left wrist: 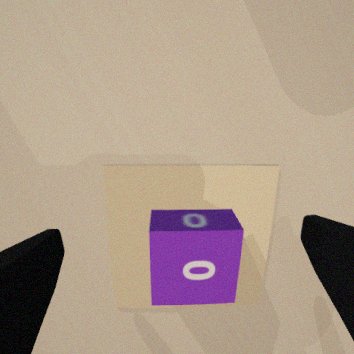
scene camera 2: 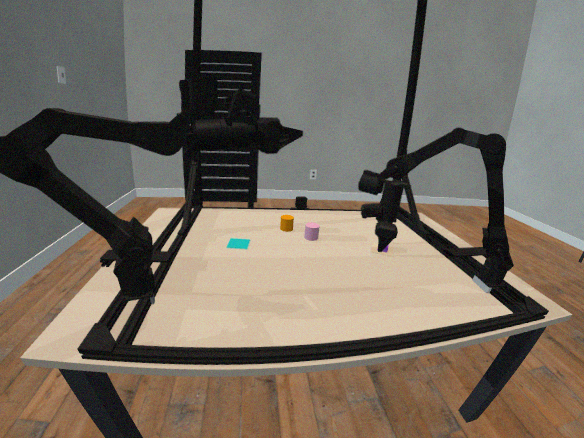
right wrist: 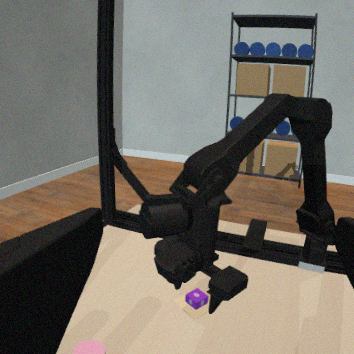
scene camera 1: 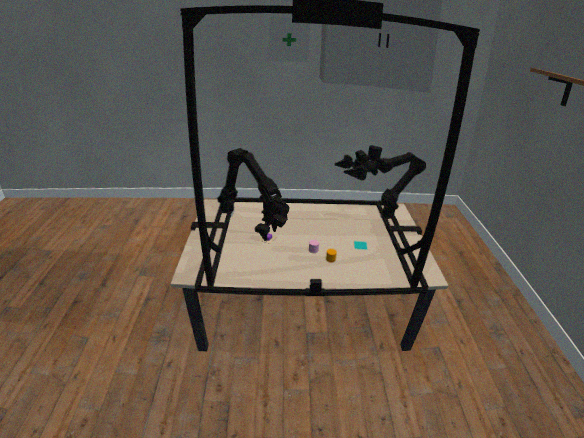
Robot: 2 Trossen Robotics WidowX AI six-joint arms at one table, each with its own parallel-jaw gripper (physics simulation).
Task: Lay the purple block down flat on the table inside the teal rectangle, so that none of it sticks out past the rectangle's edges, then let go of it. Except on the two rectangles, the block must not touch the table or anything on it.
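Places are measured from the left arm's base along level axes (x left, y ahead, z down), in centimetres.
Pixels of known places: left gripper, fingertip midpoint: (left wrist: 183, 235) (scene camera 2: 379, 245) (right wrist: 193, 300) (scene camera 1: 270, 236); right gripper, fingertip midpoint: (scene camera 2: 292, 131) (right wrist: 222, 225) (scene camera 1: 339, 167); left arm's base, link origin: (scene camera 2: 489, 280) (right wrist: 312, 257) (scene camera 1: 227, 210); right arm's base, link origin: (scene camera 2: 138, 290) (scene camera 1: 388, 215).
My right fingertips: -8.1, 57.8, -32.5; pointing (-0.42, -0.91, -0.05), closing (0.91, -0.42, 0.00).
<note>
For each thing: its top centre in the pictures, then the offset to it from my right fingertips, as dx, dy, dz. "*": a spot on its surface instead.
- purple block, top centre: (left wrist: 194, 270) (right wrist: 196, 294) (scene camera 2: 383, 244) (scene camera 1: 267, 235) -12.8, -32.2, +32.5
- pale tan rectangle, surface spot: (left wrist: 130, 211) * -11.3, -29.9, +34.3
- teal rectangle, surface spot: (scene camera 2: 238, 243) (scene camera 1: 360, 245) * -13.1, +13.6, +34.3
- pink cylinder, top centre: (right wrist: 88, 351) (scene camera 2: 312, 225) (scene camera 1: 314, 242) -19.8, -9.5, +29.8
- orange cylinder, top centre: (scene camera 2: 287, 217) (scene camera 1: 331, 251) -26.0, -1.4, +29.9
The purple block (scene camera 1: 269, 236) (scene camera 2: 386, 249) (left wrist: 194, 260) (right wrist: 197, 298), marked with a white 0, rests on a pale tan rectangle (left wrist: 130, 211) (right wrist: 182, 303) on the table. My left gripper (scene camera 1: 265, 235) (scene camera 2: 384, 244) (left wrist: 183, 235) (right wrist: 193, 300) is open and low over the block, with one finger on each side and clear gaps between the fingers and the block. The teal rectangle (scene camera 1: 360, 245) (scene camera 2: 238, 243) lies bare on the far side of the table from the block. My right gripper (scene camera 1: 339, 164) (scene camera 2: 298, 133) is open and empty, held high above the table.
A pink cylinder (scene camera 1: 314, 246) (scene camera 2: 311, 231) (right wrist: 88, 347) and an orange cylinder (scene camera 1: 331, 255) (scene camera 2: 287, 222) stand between the block and the teal rectangle. A black frame (scene camera 1: 193, 130) borders the table. A shelf rack (right wrist: 274, 22) stands off the table.
</note>
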